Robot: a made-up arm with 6 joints. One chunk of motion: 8 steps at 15 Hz.
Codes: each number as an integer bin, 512 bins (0 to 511) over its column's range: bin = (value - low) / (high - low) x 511, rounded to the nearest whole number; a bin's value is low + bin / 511 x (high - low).
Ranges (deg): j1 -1.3..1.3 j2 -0.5..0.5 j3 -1..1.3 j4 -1.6..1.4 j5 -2.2..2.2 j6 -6.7..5
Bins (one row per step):
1: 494 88 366 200 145 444
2: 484 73 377 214 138 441
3: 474 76 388 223 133 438
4: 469 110 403 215 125 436
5: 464 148 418 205 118 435
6: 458 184 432 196 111 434
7: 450 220 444 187 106 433
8: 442 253 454 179 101 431
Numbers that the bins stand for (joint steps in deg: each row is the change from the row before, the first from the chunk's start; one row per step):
1: 1.214 -0.328 0.647 -0.426 -0.951 3.466
2: 1.163 -0.357 0.697 -0.344 -1.012 3.397
3: 1.112 -0.351 0.746 -0.291 -1.055 3.329
4: 1.086 -0.285 0.814 -0.338 -1.124 3.283
5: 1.061 -0.210 0.881 -0.396 -1.184 3.260
6: 1.030 -0.140 0.944 -0.449 -1.244 3.237
7: 0.990 -0.069 0.998 -0.502 -1.287 3.214
8: 0.949 -0.005 1.043 -0.549 -1.330 3.168

